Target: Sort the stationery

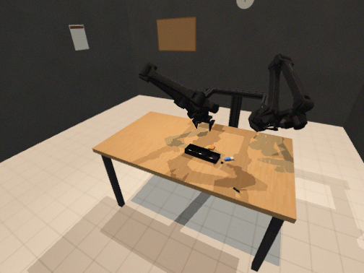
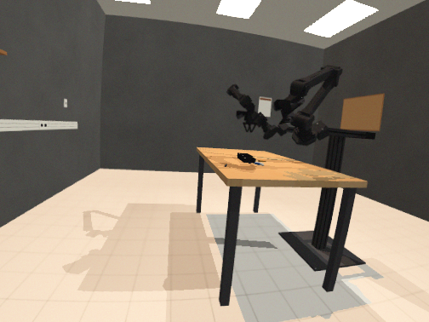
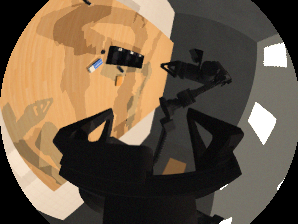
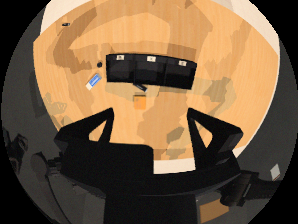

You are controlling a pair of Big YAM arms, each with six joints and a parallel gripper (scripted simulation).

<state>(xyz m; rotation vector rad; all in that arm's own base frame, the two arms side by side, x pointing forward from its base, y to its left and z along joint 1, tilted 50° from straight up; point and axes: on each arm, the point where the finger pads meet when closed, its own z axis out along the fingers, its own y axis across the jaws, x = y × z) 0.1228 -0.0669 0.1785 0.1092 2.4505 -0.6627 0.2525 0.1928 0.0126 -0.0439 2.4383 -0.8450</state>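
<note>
Right now my right hand is 22 cm above the orange item, 11 cm past it and 4 cm to the right of it. Also, from my right hand: blue item: 21 cm below, 20 cm to the left, 3 cm behind; black bin unit: 20 cm below, 1 cm ahead.
</note>
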